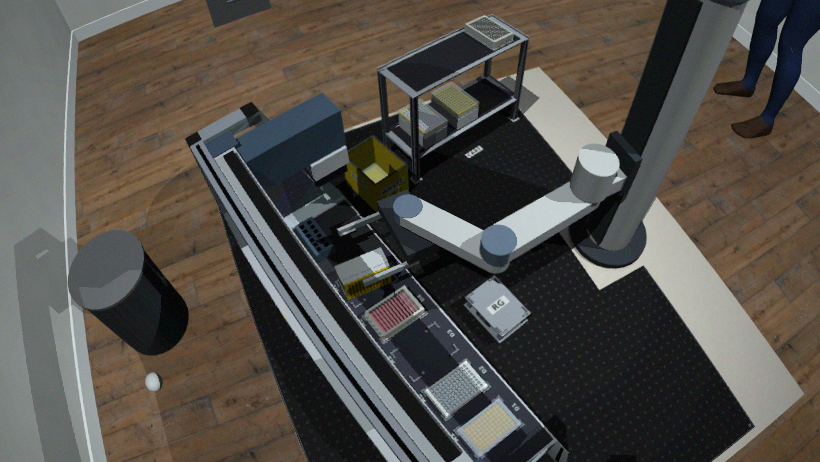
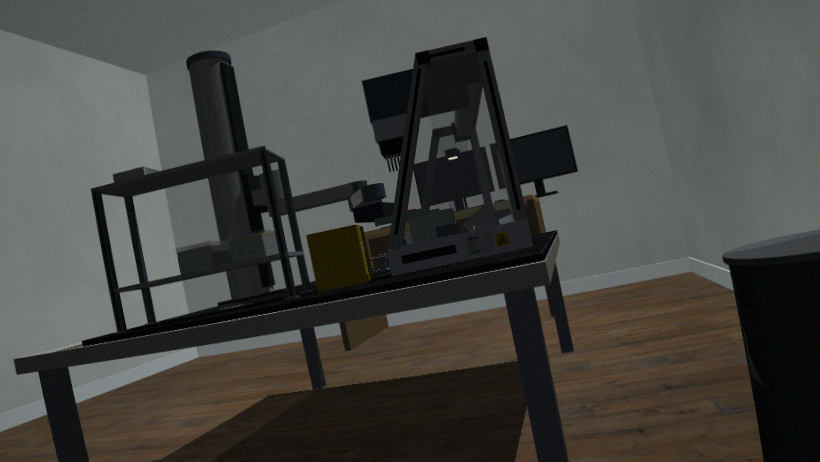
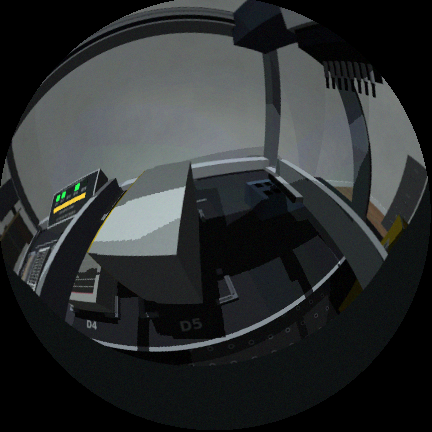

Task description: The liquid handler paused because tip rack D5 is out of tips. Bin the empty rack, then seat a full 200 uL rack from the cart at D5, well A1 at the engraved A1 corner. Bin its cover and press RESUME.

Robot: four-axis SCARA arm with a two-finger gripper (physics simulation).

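Frame: origin at the arm's base, x right, y ahead, z up, level; metres.
Seen in the pictures: gripper, fingertip midpoint: [image 1: 350,257] [image 2: 433,211] [image 3: 194,171]; arm's base, origin of the base link: [image 1: 607,233].
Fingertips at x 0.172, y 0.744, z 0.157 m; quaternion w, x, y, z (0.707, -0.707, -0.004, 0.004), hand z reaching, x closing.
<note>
Offsets run from my fingertips to a thing's middle. "pt": to the spot under its first point.
My gripper [image 1: 374,249] [image 3: 194,171] is open, its two long fingers wide apart over the deck at D5. A pale box-like rack @(dx -0.037, dy -0.017, dz -0.044 m) [image 1: 360,267] [image 3: 150,215] is tipped on its side there, its yellow perforated face towards D4. It stands close to the finger on the D4 side, which hides part of it. The D5 label @(pt dx -0.018, dy -0.103, dz -0.086 m) [image 3: 191,325] shows below it. On the cart [image 1: 414,137] [image 2: 278,218], a greyish rack @(dx +0.348, dy -0.372, dz +0.013 m) [image 1: 422,123] and a yellow-topped rack @(dx +0.378, dy -0.499, dz +0.013 m) [image 1: 455,103] stand on the lower shelf, and a pale rack @(dx +0.408, dy -0.625, dz +0.221 m) [image 1: 488,31] on the top. The RESUME button cannot be made out.
The yellow waste bin @(dx +0.279, dy -0.183, dz -0.077 m) [image 1: 362,182] [image 2: 338,258] stands between deck and cart. A blue tube block @(pt dx +0.137, dy +0.063, dz -0.051 m) [image 1: 312,236] [image 3: 265,192] lies beyond D5. A red-striped plate @(dx -0.157, dy -0.046, dz -0.071 m) [image 1: 395,312] sits at D4. Pipette tips [image 3: 350,77] hang overhead. A screen @(pt dx -0.279, dy +0.062, dz -0.024 m) [image 3: 72,200] shows green squares and a yellow bar.
</note>
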